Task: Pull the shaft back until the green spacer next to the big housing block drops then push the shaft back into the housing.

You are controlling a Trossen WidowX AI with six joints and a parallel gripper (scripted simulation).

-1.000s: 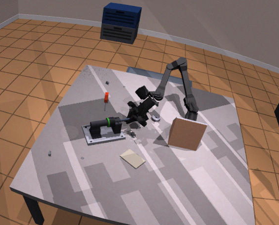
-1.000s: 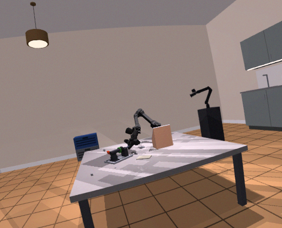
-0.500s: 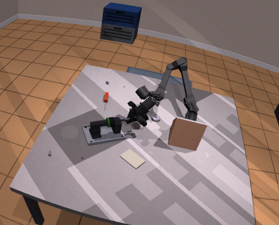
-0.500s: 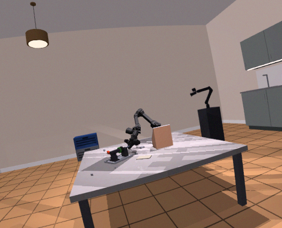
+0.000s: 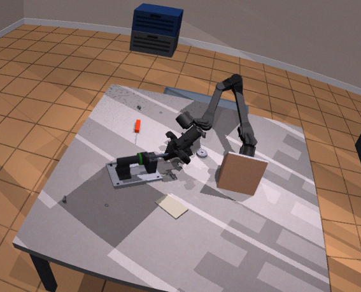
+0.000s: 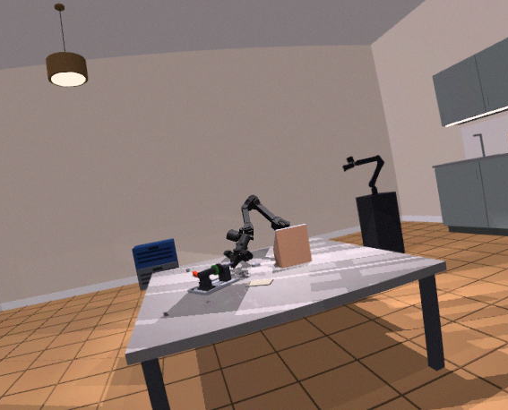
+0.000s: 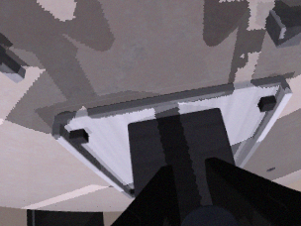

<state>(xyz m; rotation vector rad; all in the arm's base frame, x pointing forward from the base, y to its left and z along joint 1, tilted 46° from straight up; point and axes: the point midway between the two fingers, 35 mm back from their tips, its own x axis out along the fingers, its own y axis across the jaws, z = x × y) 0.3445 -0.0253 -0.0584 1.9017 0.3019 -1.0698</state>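
My gripper tip is now 5 cm short of the thin shaft, 4 cm to the right of it and 2 cm below it. The rest, counted from my gripper tip: green spacer 10 cm ahead, 7 cm to the left, 2 cm above; beige card 22 cm to the left, 10 cm behind, 5 cm below; toothed disc 17 cm to the right, 16 cm behind, 5 cm below.
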